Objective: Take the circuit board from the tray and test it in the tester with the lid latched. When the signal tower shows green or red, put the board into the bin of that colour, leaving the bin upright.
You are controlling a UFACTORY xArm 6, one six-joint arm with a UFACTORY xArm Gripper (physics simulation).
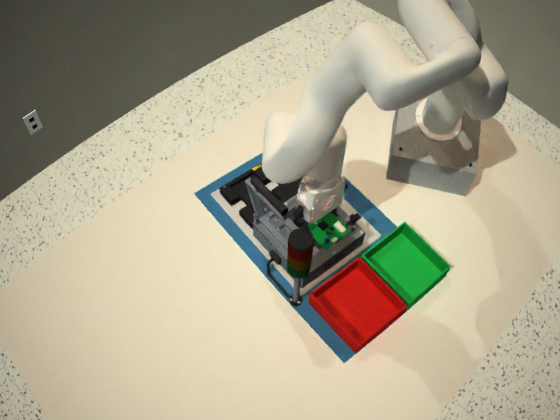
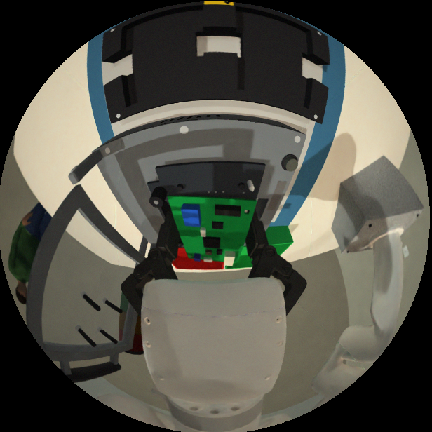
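Seen in the pictures: gripper, fingertip midpoint: [image 1: 316, 223]; arm's base at its link origin: [image 1: 438, 119].
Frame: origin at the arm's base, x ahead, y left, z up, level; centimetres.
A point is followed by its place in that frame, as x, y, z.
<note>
The gripper [image 1: 327, 222] @[40.9, -9.8, -7.4] [image 2: 212, 215] is shut on the green circuit board [image 1: 326, 235] @[43.1, -5.8, -5.7] [image 2: 230, 230], one dark finger at each side edge. The board is over the tester [image 1: 334, 261] @[44.6, -2.0, -11.2] [image 2: 132, 167]; whether it touches the dark nest [image 2: 210, 177] is unclear. The tester's framed lid [image 1: 272, 197] @[53.5, -12.4, 13.9] [image 2: 35, 285] stands open on the side away from the robot base. The black tray [image 1: 230, 194] @[44.3, -32.1, -11.3] [image 2: 165, 65] holds no board in the parts that show. The signal tower [image 1: 300, 255] @[58.2, -2.7, 9.8] shows dull red, amber and green segments, none visibly lit. The red bin [image 1: 357, 305] @[49.5, 7.8, -13.5] [image 2: 185, 261] and green bin [image 1: 407, 265] @[34.1, 12.0, -13.5] [image 2: 280, 237] are upright and empty.
The tester and tray stand on a blue-edged mat [image 1: 225, 212] @[47.8, -31.0, -13.8] [image 2: 95, 75]. The signal tower rises at the tester's corner near the red bin. A black cable [image 1: 270, 272] @[54.1, -12.5, -13.9] loops beside it. The grey robot base [image 1: 432, 170] @[10.4, 4.9, -6.9] [image 2: 380, 200] stands beyond the green bin.
</note>
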